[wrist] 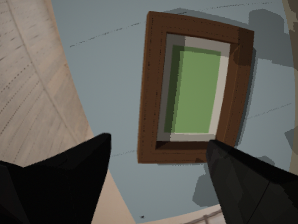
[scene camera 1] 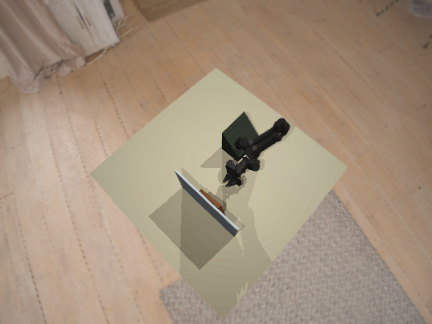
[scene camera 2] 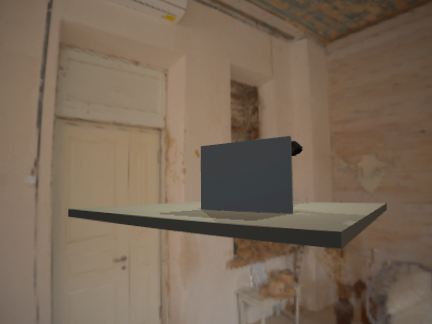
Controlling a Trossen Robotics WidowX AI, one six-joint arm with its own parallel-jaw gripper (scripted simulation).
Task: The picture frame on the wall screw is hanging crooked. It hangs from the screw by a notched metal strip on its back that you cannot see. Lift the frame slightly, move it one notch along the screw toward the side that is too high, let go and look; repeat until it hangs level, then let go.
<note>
The pictures show: the gripper and a pale blue wall panel.
</note>
